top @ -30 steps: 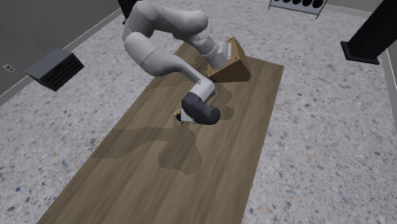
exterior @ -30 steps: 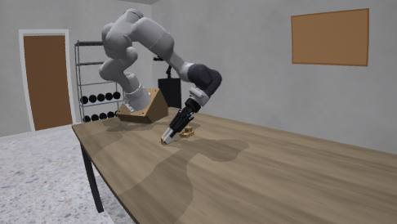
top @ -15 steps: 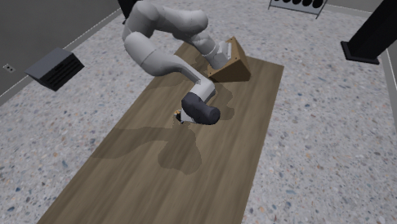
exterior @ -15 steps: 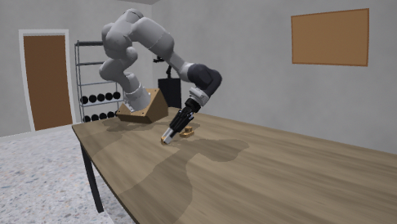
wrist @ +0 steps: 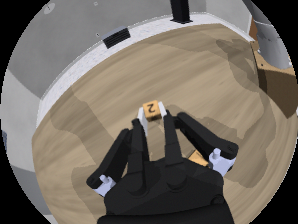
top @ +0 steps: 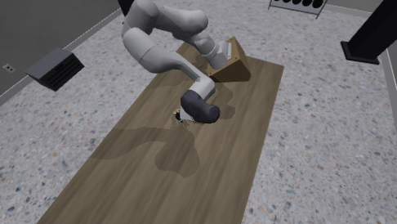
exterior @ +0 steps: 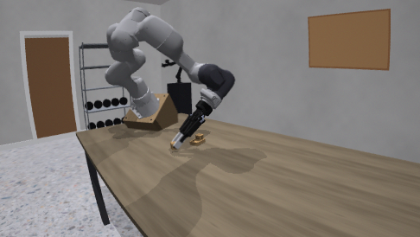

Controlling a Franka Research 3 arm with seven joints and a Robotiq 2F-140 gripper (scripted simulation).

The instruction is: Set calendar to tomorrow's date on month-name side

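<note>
The tray lies 130 mm to the left of my hand, 40 mm below it and 10 mm behind it. From my hand the other things lie so: cube: 20 mm to the right, 20 mm below, 10 mm behind.
</note>
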